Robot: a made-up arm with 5 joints. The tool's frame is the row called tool. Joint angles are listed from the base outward. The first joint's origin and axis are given. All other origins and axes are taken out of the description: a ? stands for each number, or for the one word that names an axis. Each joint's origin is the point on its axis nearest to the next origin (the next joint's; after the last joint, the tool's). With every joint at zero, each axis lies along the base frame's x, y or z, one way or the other. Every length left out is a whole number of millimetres.
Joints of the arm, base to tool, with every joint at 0 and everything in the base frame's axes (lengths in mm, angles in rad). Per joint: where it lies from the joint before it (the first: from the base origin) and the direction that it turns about. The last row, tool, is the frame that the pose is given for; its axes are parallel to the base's.
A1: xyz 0 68 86 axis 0 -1 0
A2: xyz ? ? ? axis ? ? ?
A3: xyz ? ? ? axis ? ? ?
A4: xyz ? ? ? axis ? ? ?
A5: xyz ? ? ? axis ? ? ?
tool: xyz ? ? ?
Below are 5 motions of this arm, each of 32 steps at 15 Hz.
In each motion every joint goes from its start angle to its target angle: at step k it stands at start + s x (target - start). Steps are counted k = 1, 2, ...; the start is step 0. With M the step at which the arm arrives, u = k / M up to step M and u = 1 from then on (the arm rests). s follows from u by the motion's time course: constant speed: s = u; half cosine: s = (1 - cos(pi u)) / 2; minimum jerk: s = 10 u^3 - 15 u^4 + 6 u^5.
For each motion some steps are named. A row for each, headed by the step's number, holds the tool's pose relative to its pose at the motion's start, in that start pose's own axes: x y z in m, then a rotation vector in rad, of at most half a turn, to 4 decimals.
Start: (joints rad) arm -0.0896 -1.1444 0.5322 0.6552 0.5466
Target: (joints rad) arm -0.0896 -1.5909 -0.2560 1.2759 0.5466
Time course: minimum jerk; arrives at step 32
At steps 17, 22, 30, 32:
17: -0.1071 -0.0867 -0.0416 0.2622 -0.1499 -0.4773
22: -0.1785 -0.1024 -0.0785 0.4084 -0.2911 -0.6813
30: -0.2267 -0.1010 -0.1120 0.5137 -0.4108 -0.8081
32: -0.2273 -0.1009 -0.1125 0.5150 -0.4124 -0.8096

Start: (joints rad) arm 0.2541 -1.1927 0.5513 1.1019 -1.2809
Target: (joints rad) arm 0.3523 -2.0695 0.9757 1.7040 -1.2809
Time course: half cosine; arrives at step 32
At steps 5, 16, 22, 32:
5: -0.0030 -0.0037 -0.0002 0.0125 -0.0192 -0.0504
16: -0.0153 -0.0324 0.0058 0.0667 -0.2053 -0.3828
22: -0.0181 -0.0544 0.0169 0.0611 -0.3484 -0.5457
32: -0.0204 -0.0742 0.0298 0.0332 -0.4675 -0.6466

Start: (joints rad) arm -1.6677 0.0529 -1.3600 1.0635 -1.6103
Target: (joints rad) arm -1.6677 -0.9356 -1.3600 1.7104 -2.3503
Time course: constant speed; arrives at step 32
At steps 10, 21, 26, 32:
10: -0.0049 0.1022 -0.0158 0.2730 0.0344 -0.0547
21: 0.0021 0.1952 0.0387 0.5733 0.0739 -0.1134
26: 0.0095 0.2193 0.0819 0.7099 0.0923 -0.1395
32: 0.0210 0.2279 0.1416 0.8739 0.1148 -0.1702

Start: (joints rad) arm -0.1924 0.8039 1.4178 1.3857 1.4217
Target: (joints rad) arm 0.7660 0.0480 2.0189 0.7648 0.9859
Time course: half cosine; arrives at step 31
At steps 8, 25, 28, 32:
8: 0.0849 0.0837 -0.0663 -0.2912 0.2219 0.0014
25: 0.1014 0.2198 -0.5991 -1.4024 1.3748 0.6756
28: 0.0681 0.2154 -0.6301 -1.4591 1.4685 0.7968
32: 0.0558 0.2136 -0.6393 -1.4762 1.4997 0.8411

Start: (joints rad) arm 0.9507 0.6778 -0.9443 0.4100 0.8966
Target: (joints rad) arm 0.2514 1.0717 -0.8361 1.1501 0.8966
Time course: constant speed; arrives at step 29
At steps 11, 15, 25, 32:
11: 0.1177 -0.1240 -0.0859 0.2698 0.2520 -0.1232
15: 0.1458 -0.1695 -0.1300 0.3733 0.3403 -0.1791
25: 0.1746 -0.2735 -0.2609 0.6415 0.5507 -0.3463
32: 0.1686 -0.3080 -0.3179 0.7513 0.6301 -0.4247

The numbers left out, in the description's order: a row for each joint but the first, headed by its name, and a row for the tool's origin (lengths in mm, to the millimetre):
A2: xyz 84 0 39, axis 0 0 1
A3: xyz 106 8 0, axis 0 -1 0
A4: xyz 69 0 103, axis 1 0 0
A5: xyz 0 -339 78, axis 1 0 0
tool: xyz 0 62 56

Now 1 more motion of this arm.
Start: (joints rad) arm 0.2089 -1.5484 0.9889 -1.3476 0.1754
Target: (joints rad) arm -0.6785 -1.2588 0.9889 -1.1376 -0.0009
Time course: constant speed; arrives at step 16
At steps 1, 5, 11, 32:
1: -0.0082 0.0074 0.0073 -0.0132 -0.0511 0.0235
5: -0.0401 0.0378 0.0310 -0.0665 -0.2507 0.1275
11: -0.0839 0.0853 0.0534 -0.1498 -0.5321 0.3124
32: -0.1169 0.1281 0.0632 -0.2253 -0.7467 0.4912

